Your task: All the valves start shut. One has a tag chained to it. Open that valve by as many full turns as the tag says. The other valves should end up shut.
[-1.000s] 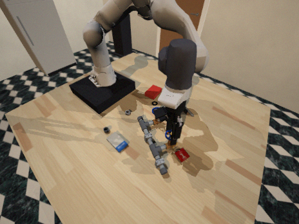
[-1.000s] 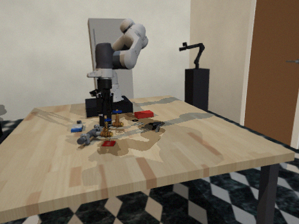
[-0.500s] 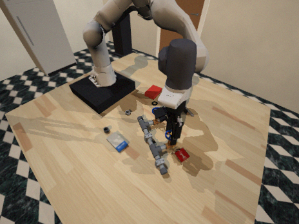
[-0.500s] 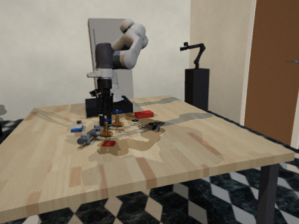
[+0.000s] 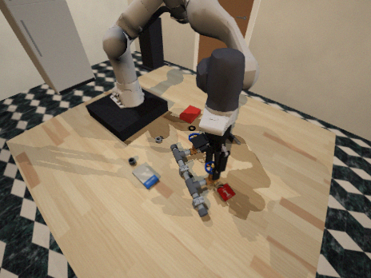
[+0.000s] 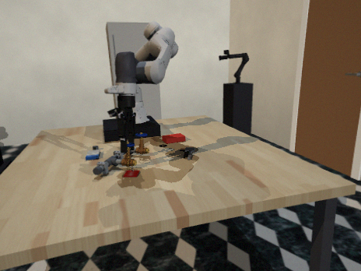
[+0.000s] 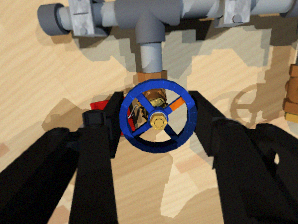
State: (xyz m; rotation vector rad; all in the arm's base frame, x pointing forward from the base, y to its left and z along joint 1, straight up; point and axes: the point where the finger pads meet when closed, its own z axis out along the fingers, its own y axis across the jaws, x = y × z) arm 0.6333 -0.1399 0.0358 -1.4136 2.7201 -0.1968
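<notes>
Right now the red tag is 80 mm ahead of my hand and 100 mm below it. The rest, counted from my hand: red block (320 mm behind, 310 mm to the left, 90 mm below); grey tool (60 mm behind, 320 mm to the left, 100 mm below); blue card (230 mm behind, 150 mm to the right, 100 mm below).
</notes>
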